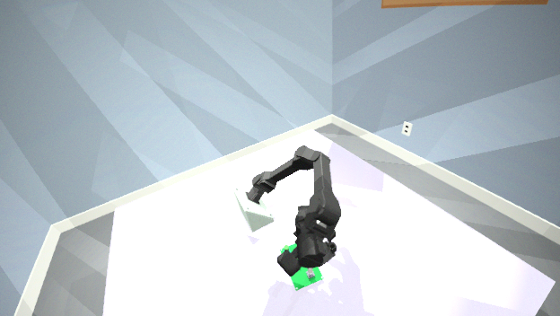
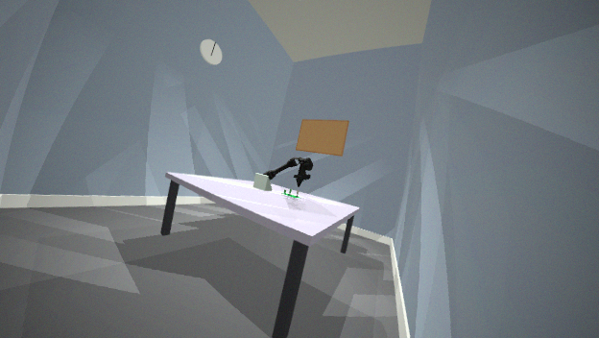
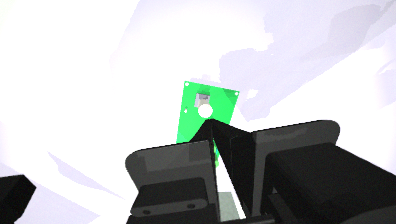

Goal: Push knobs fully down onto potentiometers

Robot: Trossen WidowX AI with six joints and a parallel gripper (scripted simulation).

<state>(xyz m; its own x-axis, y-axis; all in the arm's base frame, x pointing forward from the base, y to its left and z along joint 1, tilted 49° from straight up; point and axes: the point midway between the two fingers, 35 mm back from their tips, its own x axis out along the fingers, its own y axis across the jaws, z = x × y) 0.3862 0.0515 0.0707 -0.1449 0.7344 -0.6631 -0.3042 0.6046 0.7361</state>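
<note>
Now: gripper tip 60 mm above the potentiometer knob.
</note>
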